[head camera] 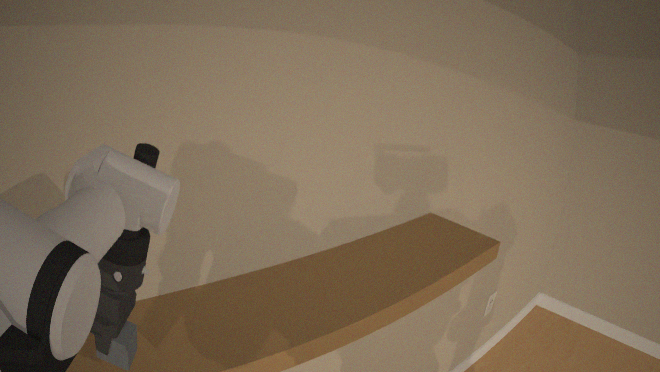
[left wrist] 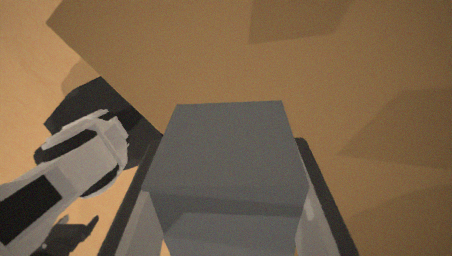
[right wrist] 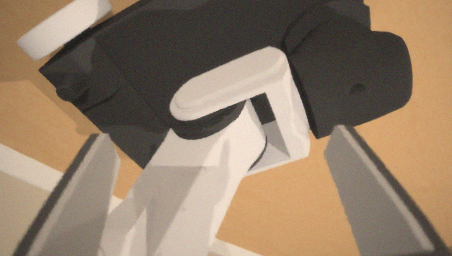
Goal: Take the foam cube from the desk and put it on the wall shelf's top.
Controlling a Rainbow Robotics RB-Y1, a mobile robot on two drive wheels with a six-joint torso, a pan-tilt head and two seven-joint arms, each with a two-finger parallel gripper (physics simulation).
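Places are measured from the robot's base along level axes (x ahead, y left, z up), in metres.
Pixels of known places: left gripper, fingertip midpoint: (head camera: 108, 339) (left wrist: 227, 152); right gripper, fingertip midpoint: (left wrist: 82, 216) (right wrist: 223, 143).
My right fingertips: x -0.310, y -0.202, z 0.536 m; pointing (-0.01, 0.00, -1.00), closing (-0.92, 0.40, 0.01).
Note:
Behind a point stands the place of what it marks.
The grey foam cube (head camera: 128, 346) @[x 0.349, y 0.045, z 1.095 m] (left wrist: 227, 160) @[x 0.391, y 0.090, z 1.101 m] is held between the fingers of my left gripper (head camera: 115, 344) @[x 0.387, y 0.082, z 1.078 m] (left wrist: 227, 152) @[x 0.387, y 0.082, z 1.078 m], which points down at the lower left of the head view. The brown wall shelf (head camera: 350, 280) @[x 0.621, y -0.414, z 1.001 m] (left wrist: 200, 55) @[x 0.384, y 0.128, z 1.002 m] runs from the lower left to the middle right of the head view. In the left wrist view its top lies beneath the cube; how large the gap is cannot be told. My right gripper (right wrist: 223, 143) @[x -0.310, y -0.202, z 0.536 m] is open and empty, away from the shelf. The desk does not show.
The beige wall (head camera: 300, 100) @[x 0.740, y -0.343, z 1.333 m] rises behind the shelf. A wall outlet (head camera: 490, 303) @[x 1.063, y -1.352, z 0.412 m] and white skirting (head camera: 595, 325) @[x 0.831, y -2.297, z 0.038 m] are at the right, beside the wooden floor (head camera: 565, 345) @[x 0.850, y -1.990, z 0.001 m]. My dark base (left wrist: 97, 102) @[x -0.254, y 0.132, z 0.170 m] (right wrist: 225, 35) @[x -0.296, y -0.116, z 0.170 m] shows beside the shelf's edge in the left wrist view.

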